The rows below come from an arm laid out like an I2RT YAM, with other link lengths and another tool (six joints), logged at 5 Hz.
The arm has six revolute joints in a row. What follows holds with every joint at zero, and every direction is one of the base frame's.
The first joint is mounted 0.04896 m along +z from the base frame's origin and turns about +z.
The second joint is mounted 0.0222 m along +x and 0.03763 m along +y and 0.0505 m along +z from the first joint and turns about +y.
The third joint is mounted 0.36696 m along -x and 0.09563 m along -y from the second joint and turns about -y.
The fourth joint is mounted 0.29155 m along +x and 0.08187 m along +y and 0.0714 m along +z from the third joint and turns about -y.
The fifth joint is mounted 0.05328 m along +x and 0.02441 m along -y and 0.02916 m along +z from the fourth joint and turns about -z.
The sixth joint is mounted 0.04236 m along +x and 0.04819 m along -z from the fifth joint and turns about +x.
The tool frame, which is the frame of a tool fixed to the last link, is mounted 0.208 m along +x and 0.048 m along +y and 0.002 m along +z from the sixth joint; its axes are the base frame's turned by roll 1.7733, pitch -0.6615 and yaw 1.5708 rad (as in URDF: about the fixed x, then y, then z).
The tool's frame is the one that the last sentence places.
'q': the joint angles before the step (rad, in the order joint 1, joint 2, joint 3, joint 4, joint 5, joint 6). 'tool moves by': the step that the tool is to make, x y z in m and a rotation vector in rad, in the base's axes. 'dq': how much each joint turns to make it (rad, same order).
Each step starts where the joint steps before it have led.
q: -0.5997, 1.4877, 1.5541, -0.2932, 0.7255, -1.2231
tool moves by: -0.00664, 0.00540, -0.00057, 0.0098, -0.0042, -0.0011
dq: -0.0001, -0.0192, -0.0101, -0.0203, -0.0014, 0.0139
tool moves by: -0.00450, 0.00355, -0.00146, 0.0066, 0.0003, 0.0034
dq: -0.0023, -0.0146, -0.0111, -0.0108, -0.0068, 0.0050
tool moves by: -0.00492, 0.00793, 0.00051, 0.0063, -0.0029, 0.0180
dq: -0.0007, -0.0273, -0.0161, -0.0141, -0.0199, 0.0027
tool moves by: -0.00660, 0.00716, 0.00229, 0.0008, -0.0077, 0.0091
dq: -0.0001, -0.0284, -0.0165, -0.0082, -0.0101, 0.0034
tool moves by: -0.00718, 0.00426, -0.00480, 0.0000, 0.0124, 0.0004
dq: 0.0001, -0.0223, -0.0300, 0.0031, 0.0014, -0.0089
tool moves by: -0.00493, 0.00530, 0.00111, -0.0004, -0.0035, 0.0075
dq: 0.0000, -0.0216, -0.0137, -0.0046, -0.0077, -0.0003
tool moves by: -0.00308, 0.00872, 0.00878, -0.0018, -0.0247, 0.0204
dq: 0.0014, -0.0274, 0.0011, -0.0132, -0.0214, 0.0098
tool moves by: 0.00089, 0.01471, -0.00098, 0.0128, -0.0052, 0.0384
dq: 0.0155, -0.0292, -0.0128, -0.0251, -0.0254, 0.0098
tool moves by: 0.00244, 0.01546, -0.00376, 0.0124, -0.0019, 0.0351
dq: 0.0259, -0.0263, -0.0190, -0.0189, -0.0117, 0.0110
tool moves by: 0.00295, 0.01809, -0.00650, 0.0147, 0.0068, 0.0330
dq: 0.0415, -0.0247, -0.0208, -0.0252, 0.0058, 0.0136
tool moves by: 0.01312, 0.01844, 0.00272, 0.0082, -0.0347, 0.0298
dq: 0.0633, -0.0090, -0.0034, -0.0023, 0.0260, 0.0394
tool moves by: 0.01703, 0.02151, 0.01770, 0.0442, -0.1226, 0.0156
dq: 0.0675, 0.0006, 0.0407, -0.0257, 0.0267, 0.1284
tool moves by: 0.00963, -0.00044, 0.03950, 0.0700, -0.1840, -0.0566
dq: 0.0127, 0.0456, 0.1329, -0.0652, 0.0351, 0.1909
